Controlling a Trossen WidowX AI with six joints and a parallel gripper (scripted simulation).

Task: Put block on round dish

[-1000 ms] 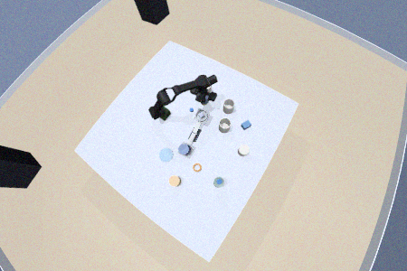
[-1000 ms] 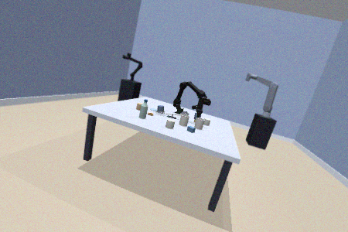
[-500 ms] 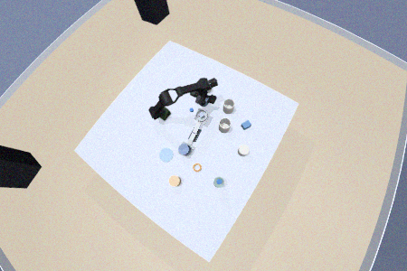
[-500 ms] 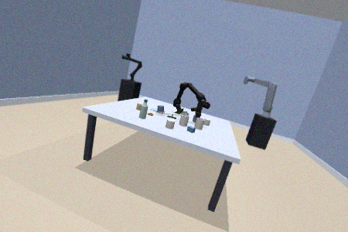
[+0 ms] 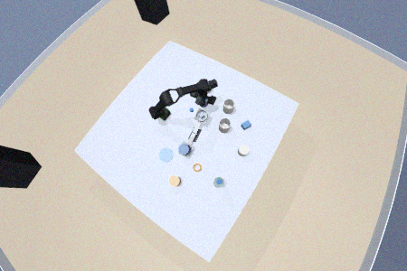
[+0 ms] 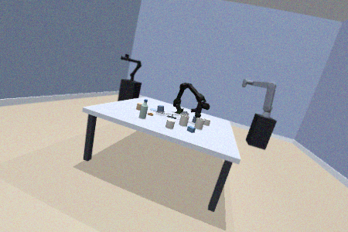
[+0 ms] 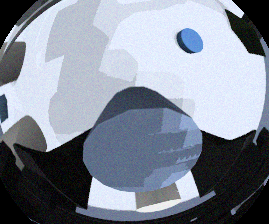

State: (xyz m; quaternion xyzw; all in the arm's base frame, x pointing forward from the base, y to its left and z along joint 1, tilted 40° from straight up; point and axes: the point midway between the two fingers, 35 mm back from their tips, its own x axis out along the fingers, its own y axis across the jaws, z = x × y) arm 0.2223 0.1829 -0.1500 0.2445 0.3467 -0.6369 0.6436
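The blue cup lies 20 mm to the left of my gripper tip and 20 mm above it. From my gripper tip the other things lie so: pale blue round dish (480 mm to the right, 20 mm below); orange cylinder (580 mm to the right, 170 mm ahead, 20 mm above); blue block (360 mm ahead).
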